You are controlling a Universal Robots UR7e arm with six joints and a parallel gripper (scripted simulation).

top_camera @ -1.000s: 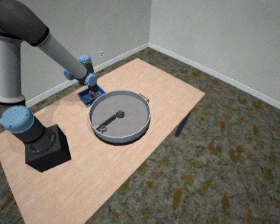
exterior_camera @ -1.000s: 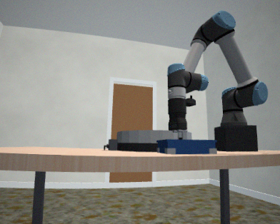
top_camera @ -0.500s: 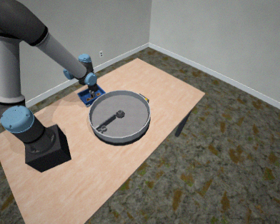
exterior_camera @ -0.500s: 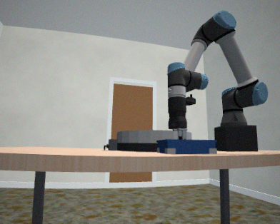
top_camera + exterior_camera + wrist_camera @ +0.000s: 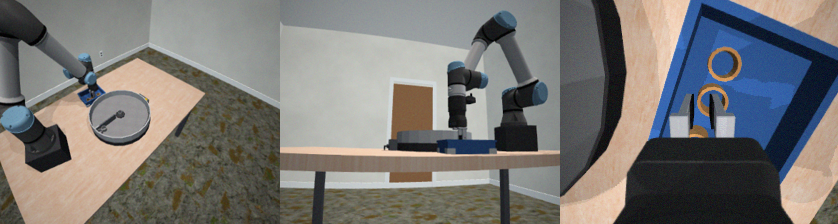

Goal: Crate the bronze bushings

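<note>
The blue crate lies 30 mm to the left of my hand, 30 mm below it and 10 mm ahead of it. Also, from my hand: grey turning table (300 mm to the right, 10 mm behind).
</note>
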